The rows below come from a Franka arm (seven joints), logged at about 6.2 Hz.
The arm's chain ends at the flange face. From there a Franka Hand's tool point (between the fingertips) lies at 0.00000 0.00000 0.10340 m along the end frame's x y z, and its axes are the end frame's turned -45 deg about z.
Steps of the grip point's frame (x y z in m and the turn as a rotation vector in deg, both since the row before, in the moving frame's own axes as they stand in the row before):
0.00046 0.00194 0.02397 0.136 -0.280 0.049
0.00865 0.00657 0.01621 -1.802 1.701 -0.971
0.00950 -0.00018 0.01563 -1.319 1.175 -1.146
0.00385 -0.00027 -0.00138 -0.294 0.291 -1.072
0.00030 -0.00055 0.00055 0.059 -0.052 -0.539
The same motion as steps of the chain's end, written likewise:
0.00223 0.00086 0.02397 -0.102 -0.294 0.049
0.00629 -0.00156 0.01631 -0.071 2.477 -0.971
0.00341 -0.00700 0.01568 -0.102 1.764 -1.146
0.00178 -0.00291 -0.00138 -0.002 0.414 -1.072
-0.00004 -0.00059 0.00055 0.005 -0.078 -0.539

